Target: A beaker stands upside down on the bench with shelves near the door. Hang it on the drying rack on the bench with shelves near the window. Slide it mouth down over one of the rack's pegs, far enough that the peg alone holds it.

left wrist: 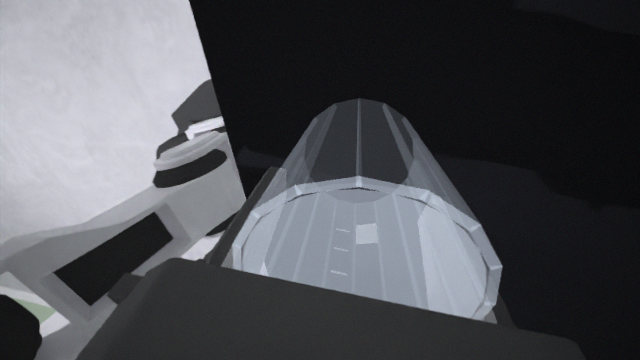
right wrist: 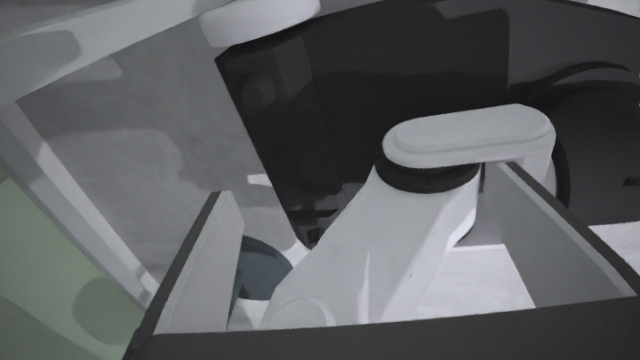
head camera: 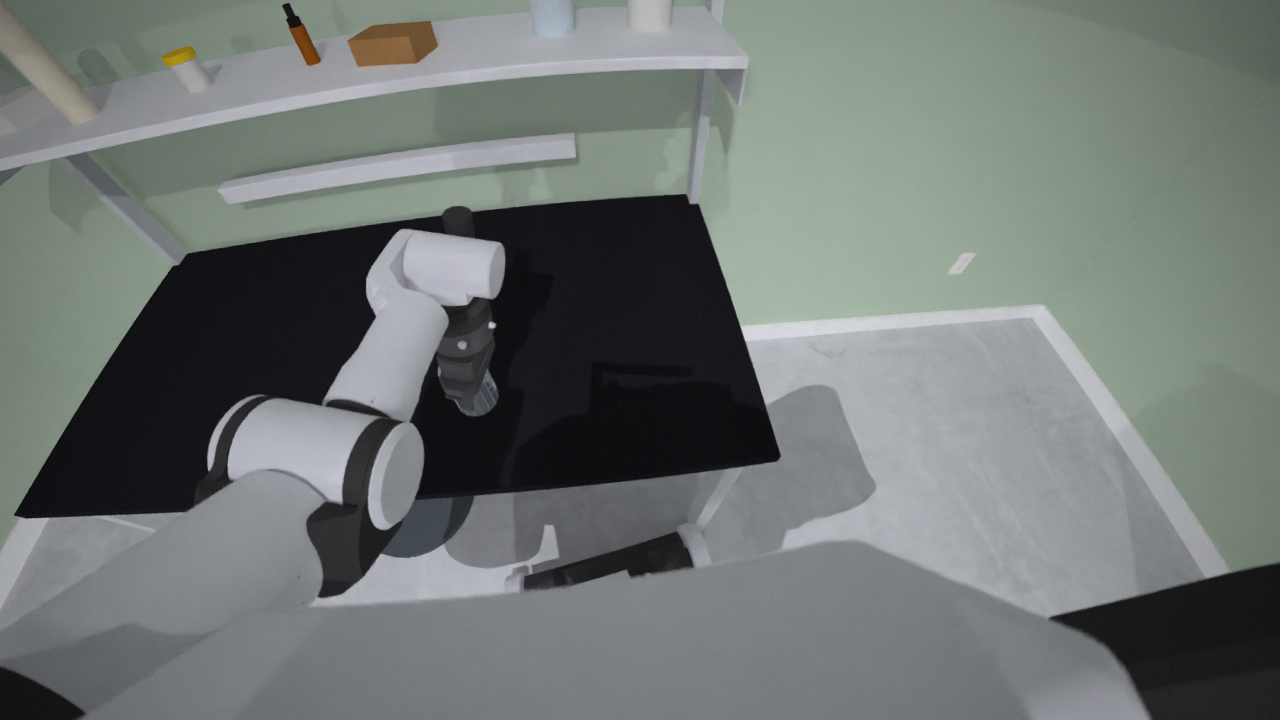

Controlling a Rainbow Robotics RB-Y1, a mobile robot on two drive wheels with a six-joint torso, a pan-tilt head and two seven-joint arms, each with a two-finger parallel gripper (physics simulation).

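Places are measured from the robot's base along level axes (x ahead, y left, z up), in millimetres.
Where they show: left gripper, fingertip midpoint: (left wrist: 354, 195) (head camera: 475, 387); right gripper, fingertip midpoint: (right wrist: 360, 194).
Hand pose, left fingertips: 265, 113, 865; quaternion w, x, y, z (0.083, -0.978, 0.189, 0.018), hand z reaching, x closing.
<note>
Each offset is from my left fingertips to the top centre of the thing, as dx, dy, dz. "pt": to the spot under its first point. Level surfaces: height alone.
The clear beaker {+3, +5, +59} (head camera: 483, 399) (left wrist: 360, 150) is held over the black bench top {dz -102} (head camera: 626, 295), at its front middle in the head view. My left gripper (head camera: 471, 392) (left wrist: 354, 195) is shut on it, with a finger on either side of its wall. Any gap under the beaker is hard to judge. My right gripper (right wrist: 360, 194) is open and empty, low in front of the bench, beside the robot's own base. The drying rack and its pegs do not show in these views.
A raised shelf {dz +355} (head camera: 483, 67) behind the bench bears an orange box {pt +394, +0, +385} (head camera: 392, 44), a brown bottle {pt +494, +157, +391} (head camera: 304, 42) and a yellow-capped jar {pt +507, +366, +391} (head camera: 187, 69). A pale rail (head camera: 402, 166) is below it. A dark round seat {pt +60, +426, -834} (head camera: 431, 528) (right wrist: 262, 270) is under the bench's front edge.
</note>
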